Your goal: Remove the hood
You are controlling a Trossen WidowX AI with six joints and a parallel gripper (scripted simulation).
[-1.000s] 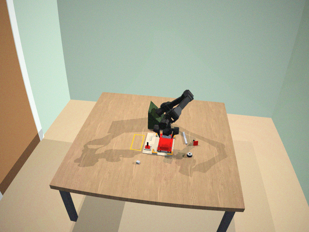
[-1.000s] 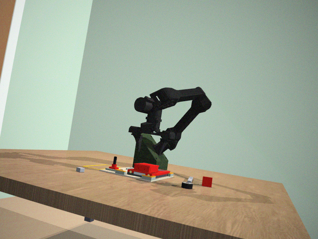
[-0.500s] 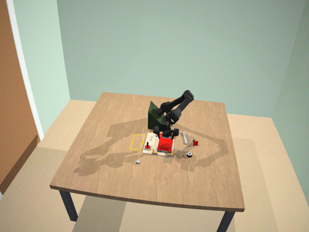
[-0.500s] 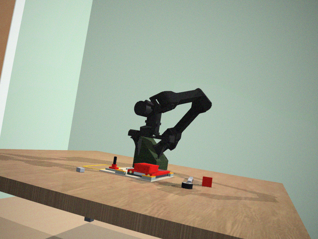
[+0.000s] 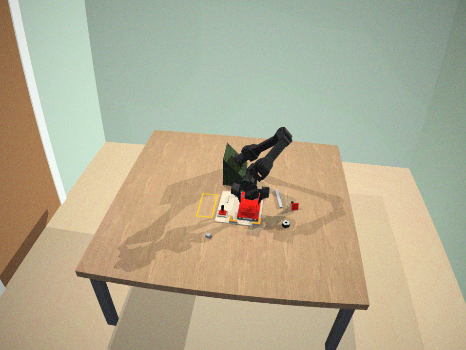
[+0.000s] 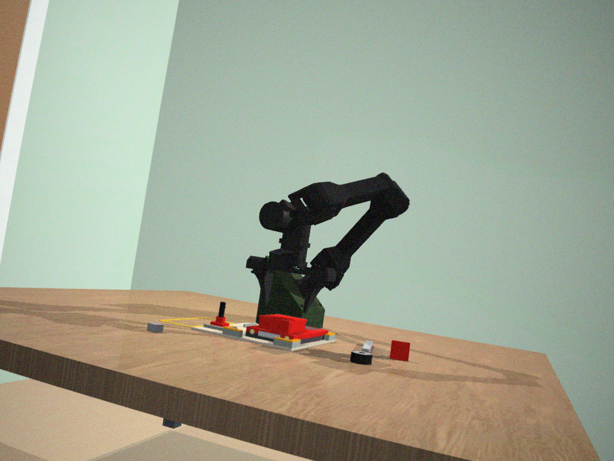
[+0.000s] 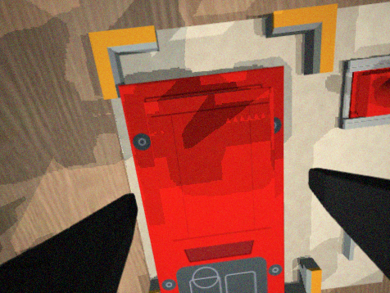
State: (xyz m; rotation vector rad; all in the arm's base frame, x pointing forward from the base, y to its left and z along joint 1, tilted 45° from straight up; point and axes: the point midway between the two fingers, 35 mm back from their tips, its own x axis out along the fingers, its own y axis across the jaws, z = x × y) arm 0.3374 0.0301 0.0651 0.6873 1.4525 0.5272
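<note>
The red hood lies 3 cm below my gripper tip. Round my gripper tip: small grey block 19 cm to the right, 18 cm ahead, 6 cm below; black wheel 19 cm to the left, 7 cm ahead, 6 cm below; grey bar 16 cm to the left, 13 cm behind, 6 cm below.
</note>
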